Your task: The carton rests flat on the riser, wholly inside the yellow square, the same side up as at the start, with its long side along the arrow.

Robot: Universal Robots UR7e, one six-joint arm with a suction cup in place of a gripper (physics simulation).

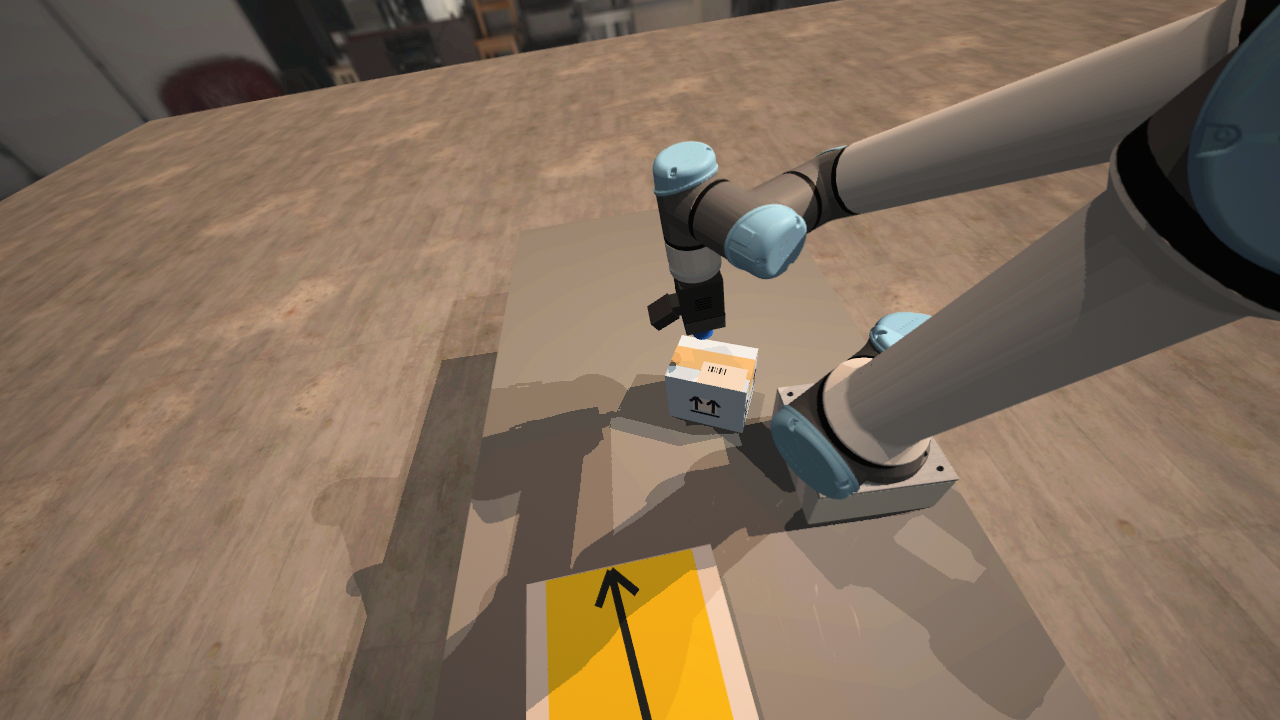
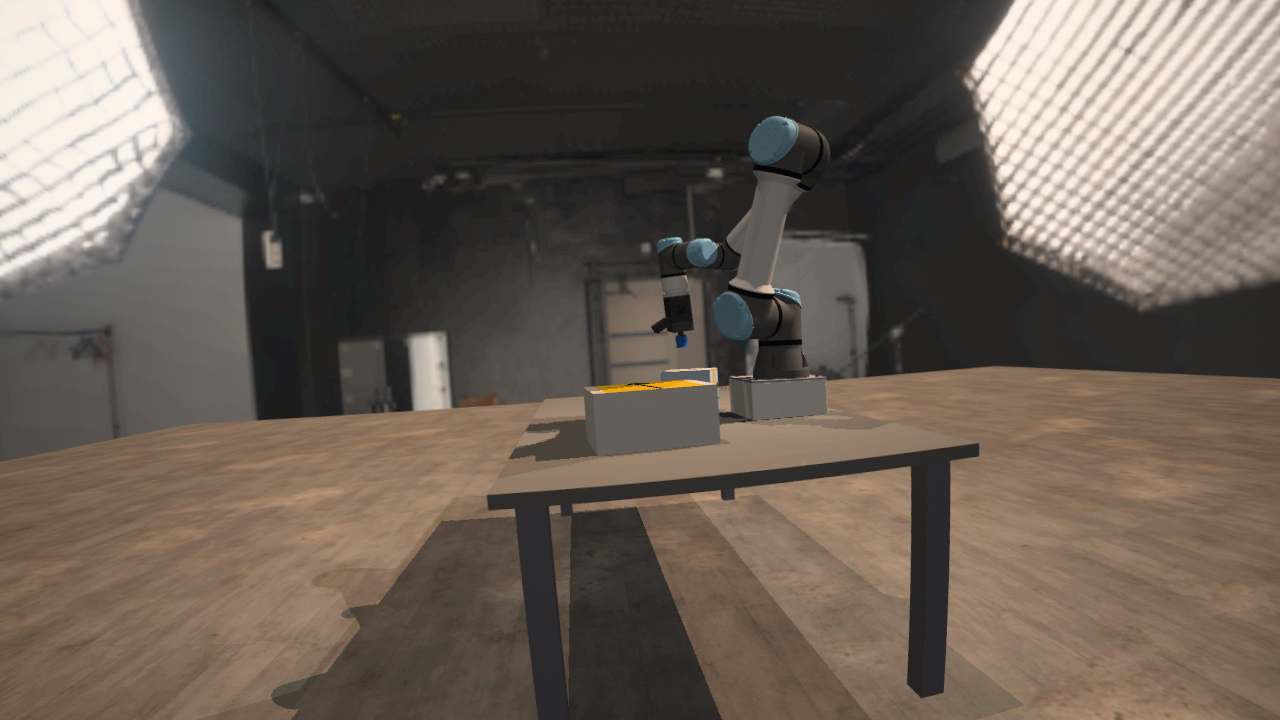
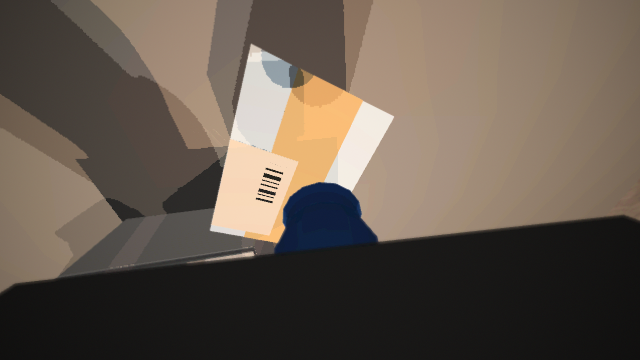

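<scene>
The carton is a small white box with an orange stripe and a barcode label on top. It stands on the table beside the robot base, behind the riser. My suction cup hangs just above the carton's far top edge with a small gap and holds nothing. The grey riser stands at the table's front. Its top bears the yellow square with a black arrow pointing towards the carton.
The robot base block stands just right of the carton. The grey table stands on a wooden floor. The arm's lower links pass over the table's right side.
</scene>
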